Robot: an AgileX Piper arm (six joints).
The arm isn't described. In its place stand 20 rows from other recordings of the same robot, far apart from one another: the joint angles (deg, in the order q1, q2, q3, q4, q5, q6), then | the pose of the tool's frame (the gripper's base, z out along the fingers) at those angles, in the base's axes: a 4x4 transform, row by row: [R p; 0 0 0 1], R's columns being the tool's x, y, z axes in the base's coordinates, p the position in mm.
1.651 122.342 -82.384 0.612 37.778 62.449 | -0.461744 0.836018 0.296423 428.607; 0.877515 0.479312 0.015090 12.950; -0.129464 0.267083 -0.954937 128.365; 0 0 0 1
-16.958 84.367 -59.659 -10.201 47.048 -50.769 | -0.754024 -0.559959 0.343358 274.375; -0.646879 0.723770 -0.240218 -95.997; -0.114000 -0.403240 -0.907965 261.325; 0 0 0 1
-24.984 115.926 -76.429 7.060 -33.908 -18.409 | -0.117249 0.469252 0.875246 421.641; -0.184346 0.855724 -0.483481 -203.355; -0.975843 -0.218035 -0.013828 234.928; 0 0 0 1
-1.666 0.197 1.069 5.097 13.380 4.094 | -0.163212 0.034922 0.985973 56.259; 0.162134 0.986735 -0.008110 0.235; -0.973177 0.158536 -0.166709 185.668; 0 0 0 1
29.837 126.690 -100.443 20.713 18.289 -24.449 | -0.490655 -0.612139 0.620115 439.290; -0.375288 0.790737 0.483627 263.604; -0.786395 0.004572 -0.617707 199.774; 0 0 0 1
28.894 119.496 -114.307 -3.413 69.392 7.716 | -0.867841 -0.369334 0.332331 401.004; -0.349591 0.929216 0.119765 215.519; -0.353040 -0.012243 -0.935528 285.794; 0 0 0 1
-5.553 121.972 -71.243 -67.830 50.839 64.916 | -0.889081 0.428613 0.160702 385.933; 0.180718 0.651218 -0.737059 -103.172; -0.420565 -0.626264 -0.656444 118.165; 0 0 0 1
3.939 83.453 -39.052 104.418 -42.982 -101.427 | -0.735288 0.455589 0.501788 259.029; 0.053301 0.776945 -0.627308 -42.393; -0.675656 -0.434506 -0.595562 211.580; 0 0 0 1
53.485 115.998 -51.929 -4.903 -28.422 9.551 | -0.378055 -0.792645 0.478319 225.743; -0.357375 0.601567 0.714423 311.129; -0.854025 0.099152 -0.510696 109.626; 0 0 0 1
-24.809 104.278 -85.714 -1.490 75.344 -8.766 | -0.962738 0.270353 0.006756 323.743; 0.270030 0.962358 -0.030837 -152.174; -0.014839 -0.027864 -0.999502 258.747; 0 0 0 1
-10.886 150.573 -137.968 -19.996 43.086 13.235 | -0.749562 0.312929 0.583295 560.180; 0.115678 0.929563 -0.350045 -129.378; -0.651748 -0.194906 -0.732964 150.004; 0 0 0 1
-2.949 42.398 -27.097 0.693 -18.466 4.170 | 0.145898 0.043109 0.988360 157.979; 0.076748 0.995546 -0.054752 -8.487; -0.986318 0.083843 0.141939 331.626; 0 0 0 1
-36.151 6.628 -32.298 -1.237 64.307 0.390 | -0.448798 0.601737 0.660676 2.317; 0.324718 0.798590 -0.506767 -3.885; -0.832549 -0.012902 -0.553801 290.360; 0 0 0 1
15.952 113.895 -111.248 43.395 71.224 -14.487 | -0.873825 -0.460004 0.157562 398.296; -0.216153 0.657754 0.721552 175.411; -0.435554 0.596453 -0.674193 336.448; 0 0 0 1
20.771 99.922 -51.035 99.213 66.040 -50.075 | -0.993615 -0.101823 0.048586 268.698; 0.029602 0.180267 0.983172 189.705; -0.108868 0.978333 -0.176102 220.501; 0 0 0 1
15.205 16.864 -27.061 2.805 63.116 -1.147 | -0.716562 -0.288737 0.634957 35.749; -0.192545 0.956811 0.217805 13.832; -0.670422 0.033813 -0.741209 261.363; 0 0 0 1
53.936 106.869 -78.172 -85.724 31.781 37.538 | 0.125862 -0.470304 0.873483 289.850; -0.891835 0.331995 0.307261 316.821; -0.434498 -0.817675 -0.377648 267.018; 0 0 0 1
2.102 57.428 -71.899 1.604 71.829 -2.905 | -0.788361 -0.086051 0.609166 164.958; -0.070906 0.996280 0.048972 8.476; -0.611114 -0.004586 -0.791530 414.040; 0 0 0 1
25.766 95.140 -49.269 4.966 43.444 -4.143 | -0.891857 -0.447652 0.064800 247.027; -0.440802 0.892307 0.097375 125.252; -0.101412 0.058281 -0.993136 162.962; 0 0 0 1
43.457 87.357 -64.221 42.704 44.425 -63.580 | -0.100455 -0.993691 0.049870 201.026; -0.704921 0.106456 0.701251 249.994; -0.702136 0.035290 -0.711168 284.991; 0 0 0 1
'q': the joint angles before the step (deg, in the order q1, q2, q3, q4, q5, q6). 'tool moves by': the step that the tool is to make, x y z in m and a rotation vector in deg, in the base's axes. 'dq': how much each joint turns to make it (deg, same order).
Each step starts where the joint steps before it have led.
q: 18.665 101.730 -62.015 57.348 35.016 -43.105
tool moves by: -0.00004 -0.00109 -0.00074 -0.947 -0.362 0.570
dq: -0.055 0.000 0.000 -1.190 -0.075 0.002
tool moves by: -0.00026 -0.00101 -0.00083 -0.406 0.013 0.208
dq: -0.109 0.000 0.113 -0.492 0.051 -0.001
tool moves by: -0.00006 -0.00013 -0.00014 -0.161 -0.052 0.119
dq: 0.000 0.000 0.003 -0.205 0.000 -0.003
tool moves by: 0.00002 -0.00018 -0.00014 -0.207 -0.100 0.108
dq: 0.001 0.001 -0.003 -0.251 -0.050 0.004
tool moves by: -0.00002 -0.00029 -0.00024 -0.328 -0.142 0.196
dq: 0.000 0.000 0.000 -0.404 -0.052 -0.001
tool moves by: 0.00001 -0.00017 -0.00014 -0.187 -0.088 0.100
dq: 0.000 0.001 0.000 -0.225 -0.043 -0.001
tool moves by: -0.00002 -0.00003 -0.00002 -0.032 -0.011 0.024
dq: 0.000 -0.002 0.002 -0.041 0.000 -0.001
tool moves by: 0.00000 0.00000 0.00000 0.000 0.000 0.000
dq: 0.000 0.000 0.000 0.000 0.000 0.000
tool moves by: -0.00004 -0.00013 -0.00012 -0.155 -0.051 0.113
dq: -0.001 0.001 -0.001 -0.200 0.001 0.002
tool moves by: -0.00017 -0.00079 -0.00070 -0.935 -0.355 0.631
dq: 0.001 0.000 -0.001 -1.180 -0.067 0.000
